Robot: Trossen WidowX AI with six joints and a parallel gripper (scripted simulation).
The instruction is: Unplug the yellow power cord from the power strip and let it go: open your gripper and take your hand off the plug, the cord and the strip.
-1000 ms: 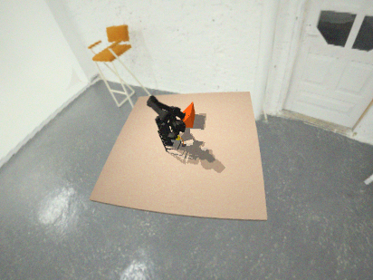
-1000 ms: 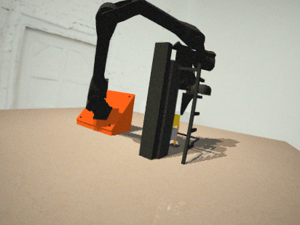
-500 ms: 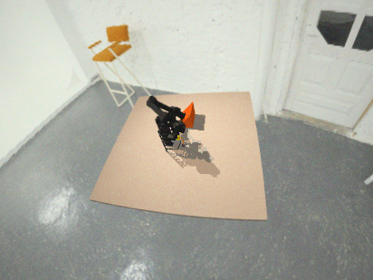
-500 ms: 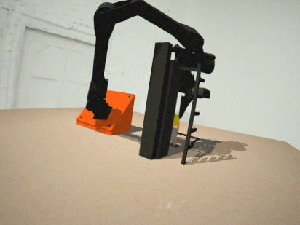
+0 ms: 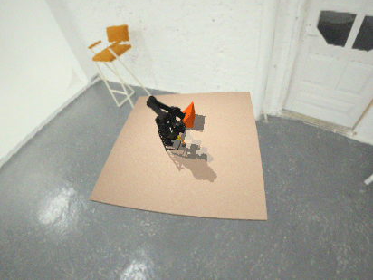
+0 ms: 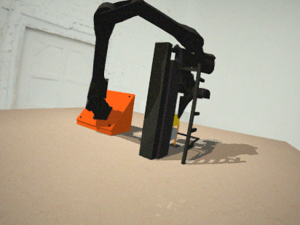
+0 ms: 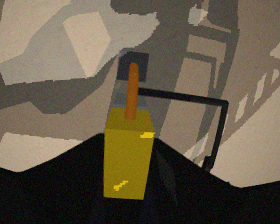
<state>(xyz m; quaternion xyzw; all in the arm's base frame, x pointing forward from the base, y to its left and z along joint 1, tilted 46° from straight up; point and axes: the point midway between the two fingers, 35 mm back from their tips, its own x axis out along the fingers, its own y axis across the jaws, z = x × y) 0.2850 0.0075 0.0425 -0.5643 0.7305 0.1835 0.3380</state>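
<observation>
My gripper tip is 30 mm to the left of the yellow plug.
</observation>
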